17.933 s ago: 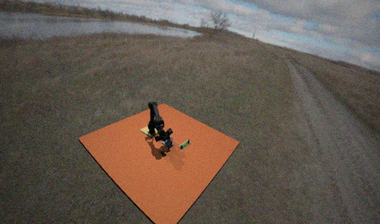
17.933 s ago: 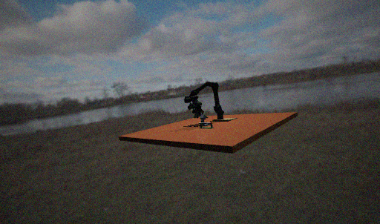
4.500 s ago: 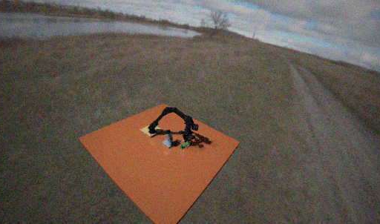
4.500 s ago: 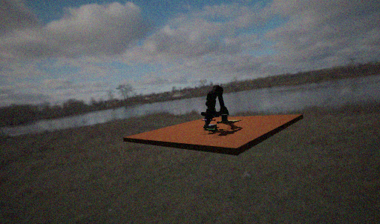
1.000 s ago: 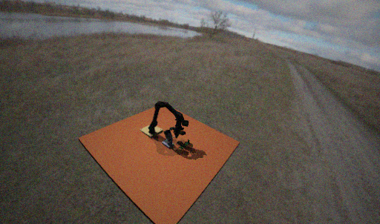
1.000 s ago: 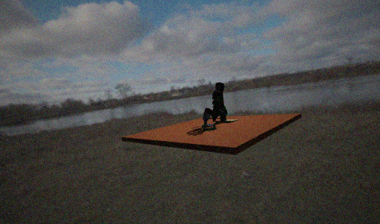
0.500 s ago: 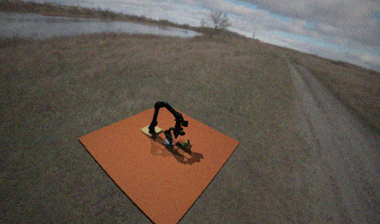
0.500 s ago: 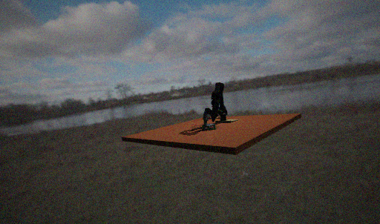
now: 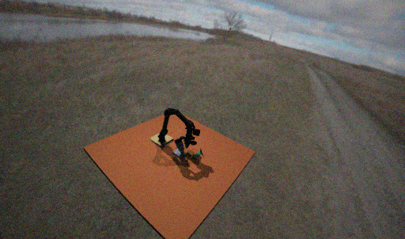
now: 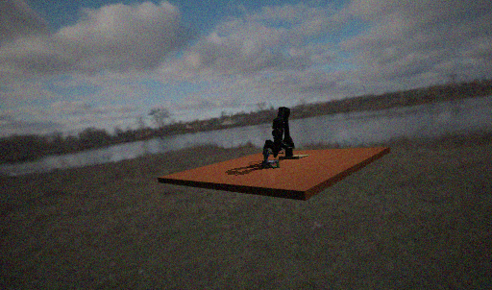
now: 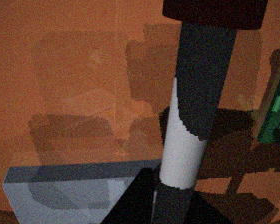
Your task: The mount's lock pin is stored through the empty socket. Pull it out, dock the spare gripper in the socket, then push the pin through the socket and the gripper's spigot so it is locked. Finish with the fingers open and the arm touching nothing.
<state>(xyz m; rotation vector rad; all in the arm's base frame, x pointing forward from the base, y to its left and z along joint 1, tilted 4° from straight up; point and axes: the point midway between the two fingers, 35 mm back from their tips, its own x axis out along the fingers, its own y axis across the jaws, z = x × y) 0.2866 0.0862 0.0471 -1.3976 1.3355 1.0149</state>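
Now: the mount 80 mm to the right of my gripper tip and 20 mm behind it. The rest, counted from my gripper tip: spare gripper: 80 mm to the right, 70 mm above, 30 mm behind; green cradle: 110 mm ahead, 40 mm to the left, 30 mm below.
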